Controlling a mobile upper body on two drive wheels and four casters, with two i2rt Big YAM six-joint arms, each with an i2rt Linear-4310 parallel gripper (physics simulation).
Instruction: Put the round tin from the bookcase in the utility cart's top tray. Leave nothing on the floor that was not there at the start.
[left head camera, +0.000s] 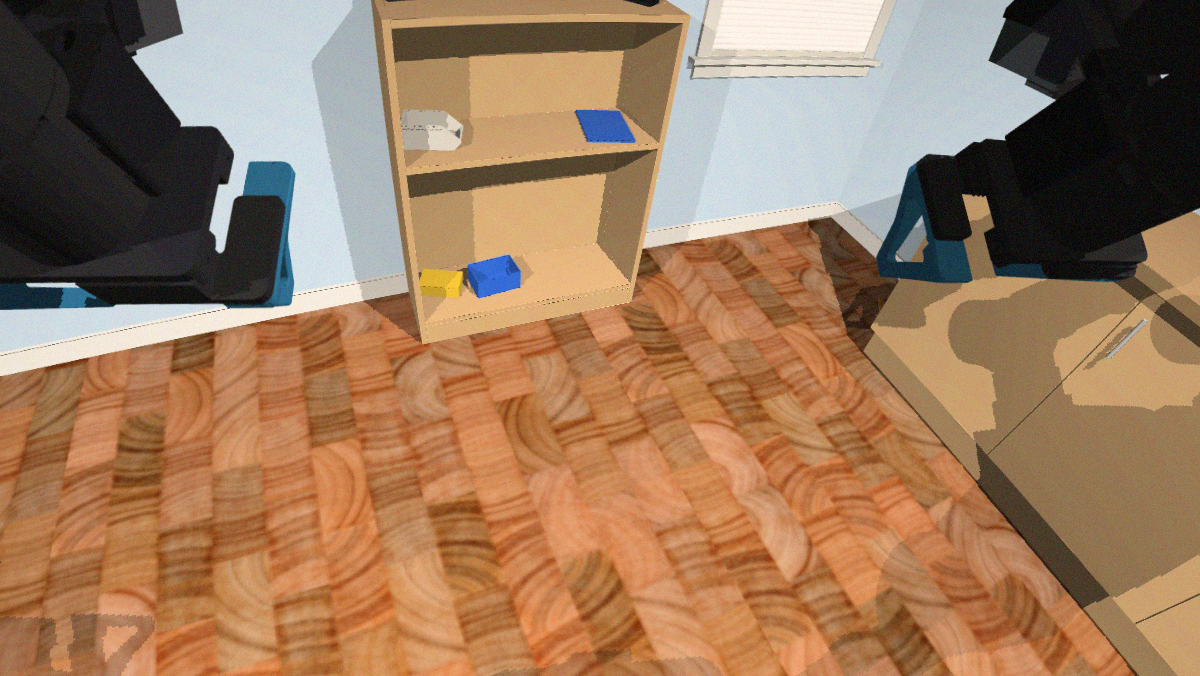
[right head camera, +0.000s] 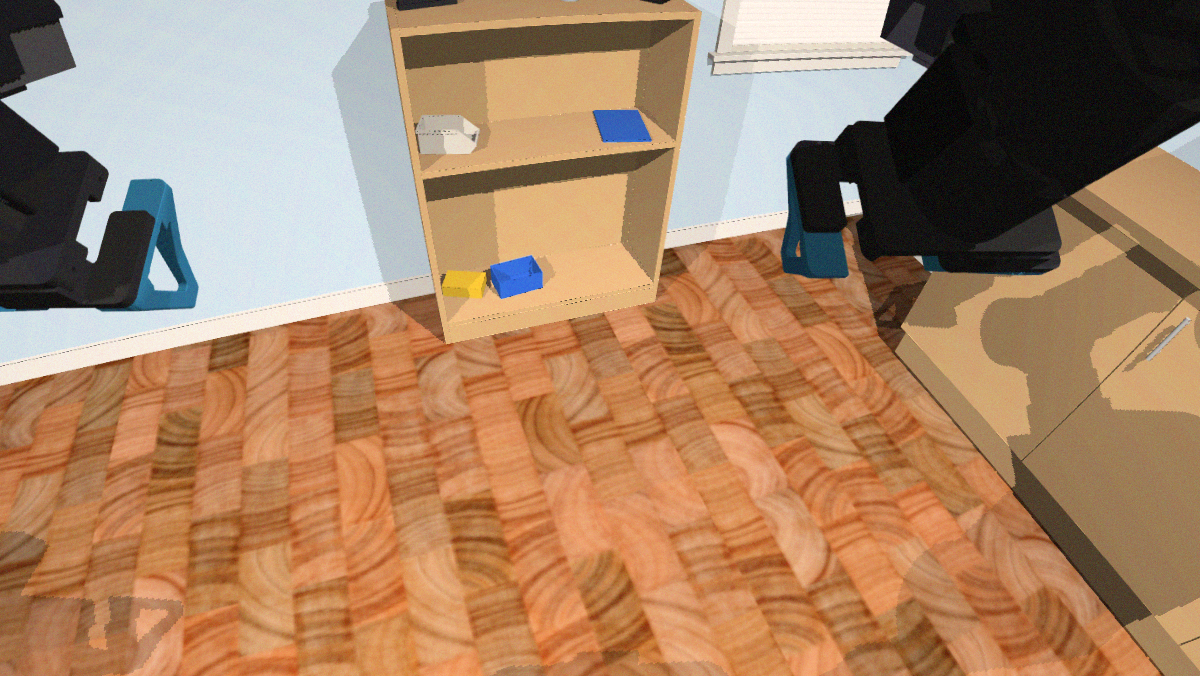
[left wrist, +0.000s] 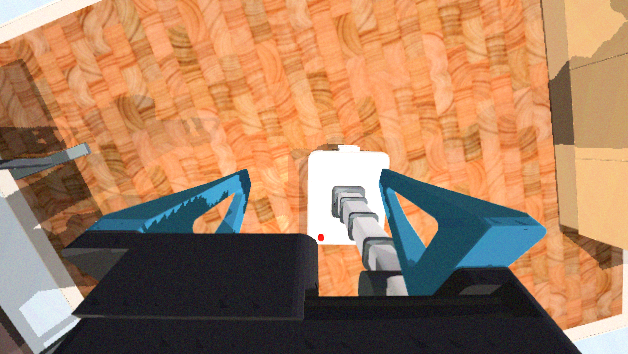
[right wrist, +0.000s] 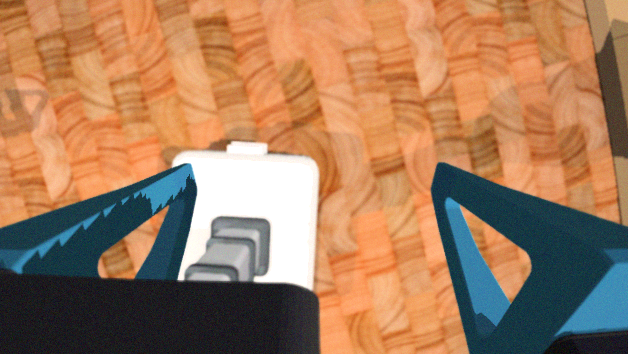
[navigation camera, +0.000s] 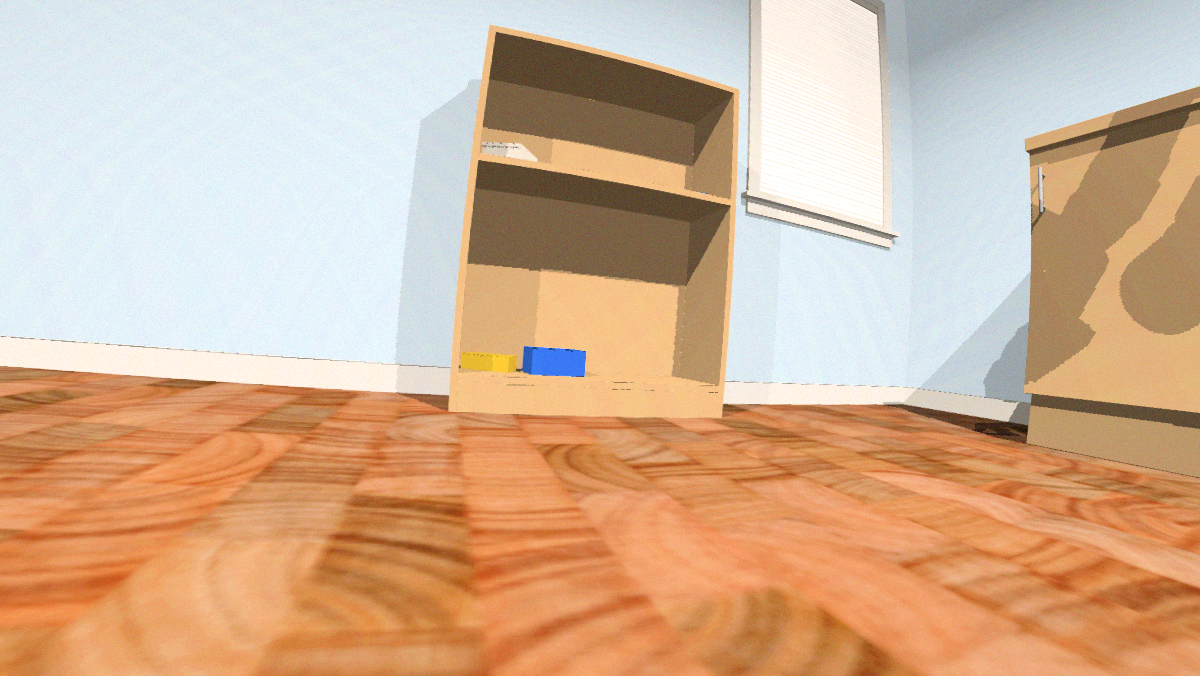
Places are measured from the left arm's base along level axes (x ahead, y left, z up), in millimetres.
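Where they show: left gripper, fingertip midpoint: (left head camera: 201, 294) (right head camera: 120, 298) (left wrist: 314, 176); right gripper, fingertip midpoint: (left head camera: 939, 266) (right head camera: 856, 261) (right wrist: 314, 176).
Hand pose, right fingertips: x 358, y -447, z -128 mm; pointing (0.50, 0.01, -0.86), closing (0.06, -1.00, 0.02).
Each offset is from my right fingertips to the top centre of the thing. "spot": to the spot under its first point.
The bookcase @[spot: dx +1236, dy +191, dz -1242 mm] (left head camera: 537, 313) (right head camera: 554, 315) (navigation camera: 587, 401) stands against the wall ahead. I cannot make out the round tin. Dark things on the bookcase top are cut off by the frame edge in both head views, and a small grey bit @[spot: dx +1373, dy +176, dz -219 mm] (right head camera: 570, 0) shows between them, too cropped to identify. The utility cart does not show in these views. My left gripper (left head camera: 172, 303) (left wrist: 314, 176) is open and empty, in the air well in front of the bookcase. My right gripper (left head camera: 995, 275) (right head camera: 898, 267) (right wrist: 314, 176) is open and empty, also in the air.
The shelves hold a white bin @[spot: dx +1227, dy +509, dz -552 mm] (left head camera: 432, 132) (right head camera: 447, 136), a flat blue thing @[dx +1430, dy +6, dz -598 mm] (left head camera: 604, 125) (right head camera: 622, 125), a yellow box @[dx +1295, dy +533, dz -1137 mm] (left head camera: 440, 282) (navigation camera: 489, 362) and a blue bin @[dx +1323, dy +347, dz -1107 mm] (left head camera: 495, 277) (navigation camera: 554, 361). A wooden cabinet (left head camera: 1091, 470) (navigation camera: 1091, 352) stands at the right. A dark table foot (left wrist: 75, 153) shows at left.
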